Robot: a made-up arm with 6 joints.
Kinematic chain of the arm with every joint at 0, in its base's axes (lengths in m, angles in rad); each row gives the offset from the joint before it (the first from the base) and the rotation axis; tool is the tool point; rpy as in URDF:
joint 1: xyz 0 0 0.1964 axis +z
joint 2: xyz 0 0 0 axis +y
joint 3: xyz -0.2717 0 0.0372 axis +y
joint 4: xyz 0.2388 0 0.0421 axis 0.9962 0 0.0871
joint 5: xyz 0 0 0 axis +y
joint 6: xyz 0.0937 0 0.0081 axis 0.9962 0 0.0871
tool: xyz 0 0 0 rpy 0 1.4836 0
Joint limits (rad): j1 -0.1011..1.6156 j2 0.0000..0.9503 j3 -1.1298..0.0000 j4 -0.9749..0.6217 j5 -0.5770..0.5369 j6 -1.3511..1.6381
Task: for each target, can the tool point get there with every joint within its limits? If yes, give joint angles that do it. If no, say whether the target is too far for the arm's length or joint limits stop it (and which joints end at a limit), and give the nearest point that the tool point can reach.
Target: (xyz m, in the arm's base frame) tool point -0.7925 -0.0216 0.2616
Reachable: no: too far | nearest point -0.2285 -0.0062 0.5593 | short by 0.638 m
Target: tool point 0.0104 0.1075 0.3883
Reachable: yes | joints 1.4819 0.4856 -0.5041 -0.0343 0.2578 0.3056
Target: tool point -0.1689 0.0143 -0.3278
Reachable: no: joint limits stop it (at a limit: joint 1, joint 2, joint 3, joint 5) | nearest point -0.0213 0.0632 0.1790 | short by 0.530 m
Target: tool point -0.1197 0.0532 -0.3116
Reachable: no: joint limits stop it (at a limit: joint 1, joint 2, joint 3, joint 5) | nearest point -0.0174 0.0623 0.1781 | short by 0.500 m
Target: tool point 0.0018 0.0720 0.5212
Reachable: yes | joints 1.4341 0.5090 -0.7372 -0.1950 -0.4579 1.0898
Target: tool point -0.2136 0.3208 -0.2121
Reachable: no: joint limits stop it (at a limit: joint 1, joint 2, joint 3, joint 4) | nearest point -0.0220 0.0828 0.1853 | short by 0.501 m
